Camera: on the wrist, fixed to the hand. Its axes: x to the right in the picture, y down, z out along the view.
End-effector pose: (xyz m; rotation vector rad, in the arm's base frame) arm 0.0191 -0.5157 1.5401 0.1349 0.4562 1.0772
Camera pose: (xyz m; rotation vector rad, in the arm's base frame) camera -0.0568 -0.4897 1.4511 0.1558 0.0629 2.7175
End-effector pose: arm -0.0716 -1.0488 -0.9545 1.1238 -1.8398 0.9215
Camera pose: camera -0.0931 -0.9451 -0.8983 -0.8551 -2.5797 1.2174
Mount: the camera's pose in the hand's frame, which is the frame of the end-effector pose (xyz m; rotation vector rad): 0.0191 0.0456 -0.1092 -0.3714 0.0174 1.6111
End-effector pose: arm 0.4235 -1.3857 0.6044 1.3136 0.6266 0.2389
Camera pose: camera 0.3869 -1.2743 0.6290 1.1681 -0.5948 1.5733
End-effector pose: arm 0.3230 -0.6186 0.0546 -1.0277 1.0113 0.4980
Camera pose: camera 0.2484 -0.6954 0.0006 -0.2948 1.6690 2.0259
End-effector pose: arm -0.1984 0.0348 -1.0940 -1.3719 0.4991 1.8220
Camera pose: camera -0.1680 -0.0637 -1.1552 0.7694 -1.0544 -2.0720
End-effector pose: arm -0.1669 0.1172 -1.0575 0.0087 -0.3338 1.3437
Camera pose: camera -0.1816 0.1675 -1.1653 -0.7170 -0.6090 2.8309
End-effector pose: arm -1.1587 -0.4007 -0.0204 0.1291 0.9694 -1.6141
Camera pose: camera -1.1703 -0.3438 -0.1252 0.5051 0.7470 0.0431
